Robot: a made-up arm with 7 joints.
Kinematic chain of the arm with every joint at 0, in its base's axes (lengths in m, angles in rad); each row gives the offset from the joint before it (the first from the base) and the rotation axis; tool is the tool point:
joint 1: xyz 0 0.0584 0 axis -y
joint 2: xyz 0 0.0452 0 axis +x
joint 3: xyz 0 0 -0.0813 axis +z
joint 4: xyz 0 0 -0.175 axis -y
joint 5: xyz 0 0 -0.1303 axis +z
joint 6: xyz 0 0 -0.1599 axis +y
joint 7: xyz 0 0 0 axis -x
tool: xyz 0 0 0
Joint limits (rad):
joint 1: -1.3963..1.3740
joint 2: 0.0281..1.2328
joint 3: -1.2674..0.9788
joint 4: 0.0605..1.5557
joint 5: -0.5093..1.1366
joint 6: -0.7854..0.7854
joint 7: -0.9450..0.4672
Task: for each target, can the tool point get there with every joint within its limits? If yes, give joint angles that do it. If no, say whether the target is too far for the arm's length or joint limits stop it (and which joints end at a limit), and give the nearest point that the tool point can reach.
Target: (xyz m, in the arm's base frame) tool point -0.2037 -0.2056 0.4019
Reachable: no: joint limits stop it (at a limit: joint 1, joint 2, joint 3, joint 4) | nearest point -0.2492 -0.1659 -0.1320 | short by 0.537 m
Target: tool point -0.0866 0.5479 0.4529
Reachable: no: too far | nearest point -0.0082 0.4545 0.2363 | short by 0.249 m
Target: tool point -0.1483 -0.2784 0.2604
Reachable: no: joint limits stop it (at a limit: joint 1, joint 2, joint 3, joint 4) | nearest point -0.2492 -0.1659 -0.1320 | short by 0.420 m
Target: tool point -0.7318 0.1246 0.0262
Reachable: no: too far | nearest point -0.5368 0.1196 -0.1000 | short by 0.232 m
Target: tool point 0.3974 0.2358 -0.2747
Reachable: yes | joints 0.5806 0.5287 -0.5513 0.8249 0.5126 0.5674 -0.1531
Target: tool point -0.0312 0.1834 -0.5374
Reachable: yes | joints -0.1524 0.1750 -0.2829 0.1831 0.6069 -0.0810 -0.3686
